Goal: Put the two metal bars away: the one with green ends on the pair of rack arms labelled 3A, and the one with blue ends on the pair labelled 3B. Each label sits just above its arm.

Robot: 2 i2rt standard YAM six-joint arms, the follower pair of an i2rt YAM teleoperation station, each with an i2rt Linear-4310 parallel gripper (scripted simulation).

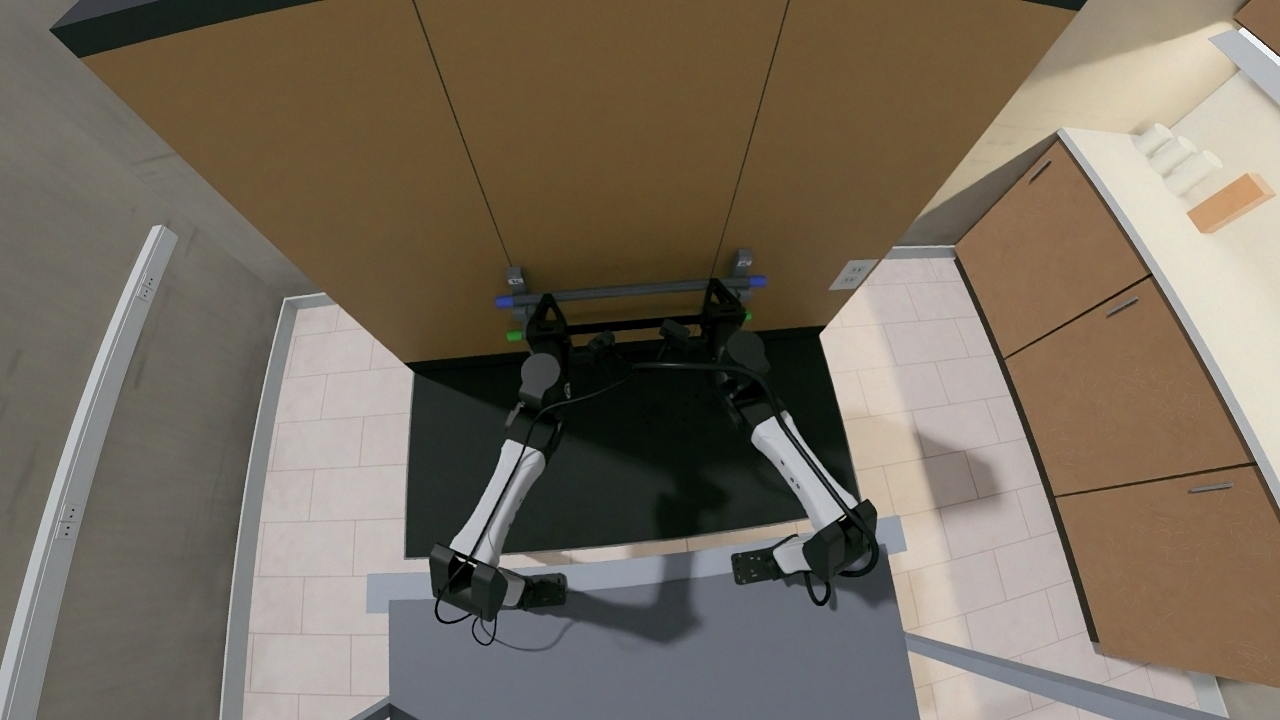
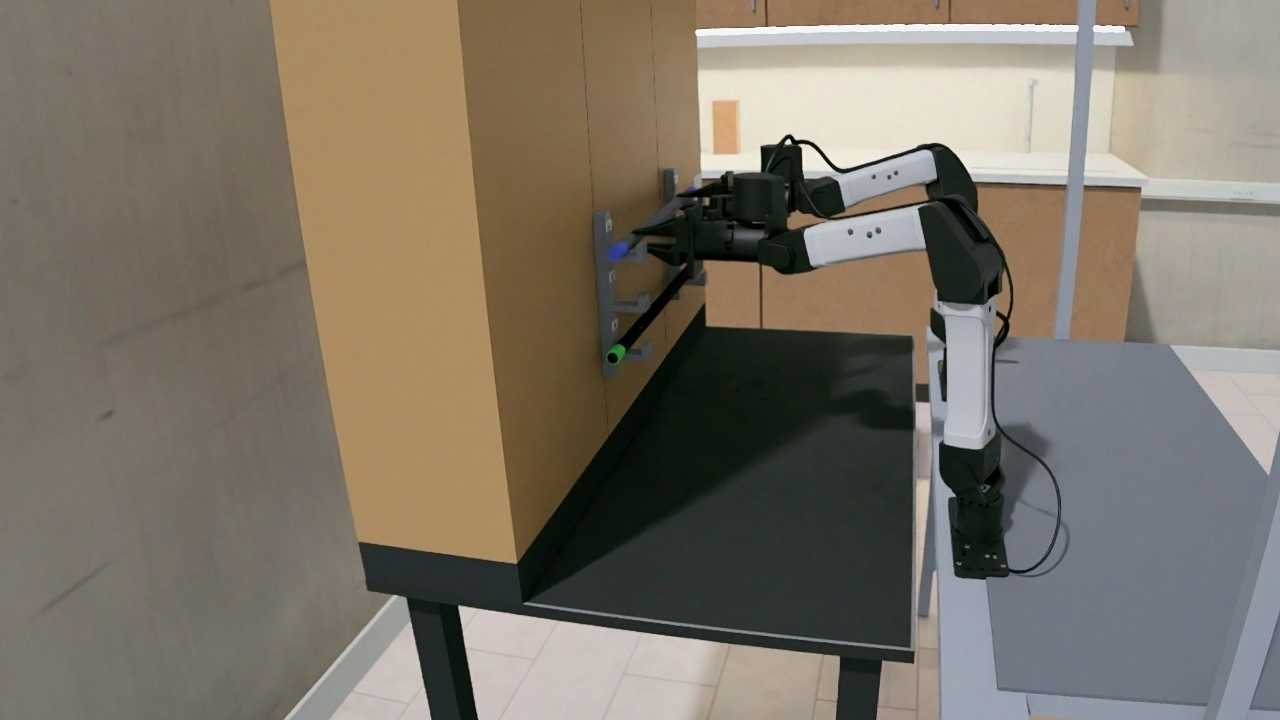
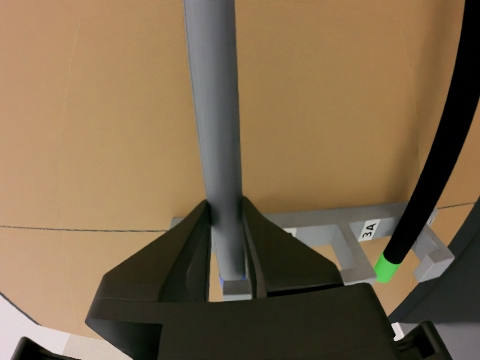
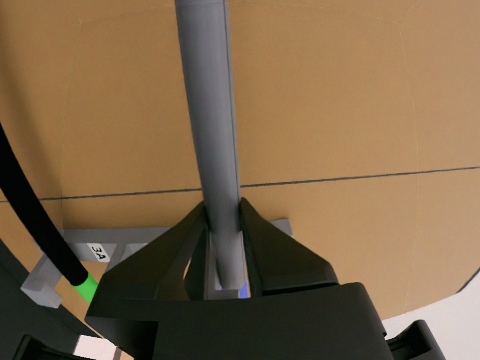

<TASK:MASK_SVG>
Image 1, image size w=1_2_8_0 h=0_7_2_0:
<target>green-ended black bar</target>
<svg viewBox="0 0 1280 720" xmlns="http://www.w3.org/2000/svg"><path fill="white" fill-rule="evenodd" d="M521 330L508 331L508 341L524 340ZM666 317L571 325L569 330L571 335L600 333L607 329L610 331L657 328L661 327ZM701 314L667 318L681 325L699 324ZM746 311L747 317L745 320L751 320L751 311Z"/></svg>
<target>blue-ended grey bar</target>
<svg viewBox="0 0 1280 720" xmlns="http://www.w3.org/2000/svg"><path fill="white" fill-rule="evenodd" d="M710 279L496 297L497 308L539 304L543 294L548 293L553 295L556 302L707 290ZM766 286L765 275L718 278L727 289Z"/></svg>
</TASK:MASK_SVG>
